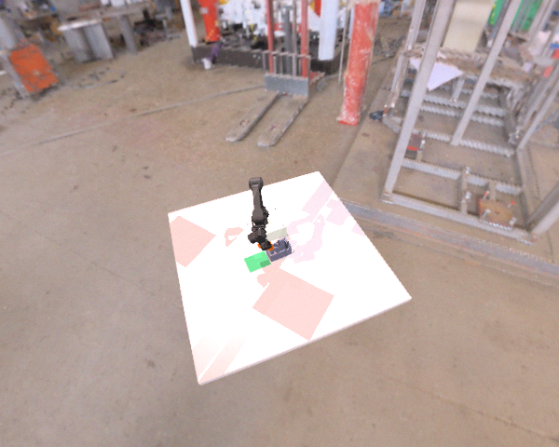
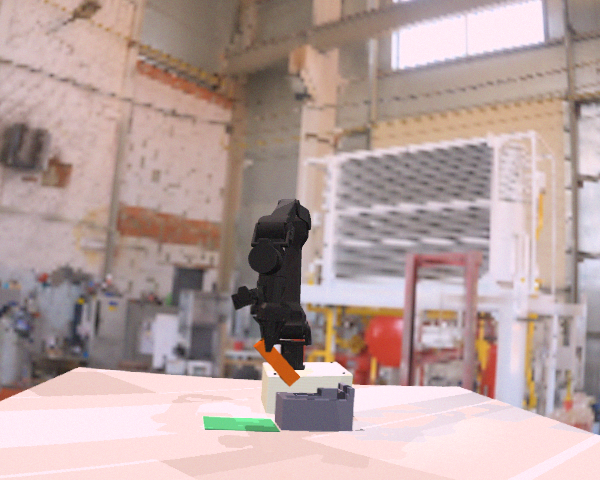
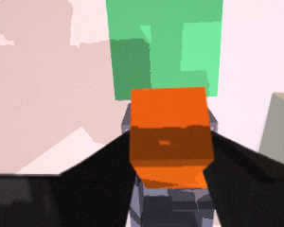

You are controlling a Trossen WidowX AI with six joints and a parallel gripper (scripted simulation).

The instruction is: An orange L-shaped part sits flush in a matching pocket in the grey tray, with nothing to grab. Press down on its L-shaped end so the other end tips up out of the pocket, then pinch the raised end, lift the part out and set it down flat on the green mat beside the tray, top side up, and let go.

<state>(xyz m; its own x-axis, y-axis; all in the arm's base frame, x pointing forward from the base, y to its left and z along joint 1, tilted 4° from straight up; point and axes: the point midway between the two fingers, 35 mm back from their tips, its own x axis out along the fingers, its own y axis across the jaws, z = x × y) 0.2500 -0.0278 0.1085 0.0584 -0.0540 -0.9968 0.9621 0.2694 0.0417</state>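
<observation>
Now: gripper tip 1 cm short of the green mat, 5 cm to the left of it and 17 cm above it. Also, from my gripper tip: orange L-shaped part 2 cm behind, 3 cm to the left, 3 cm below.
</observation>
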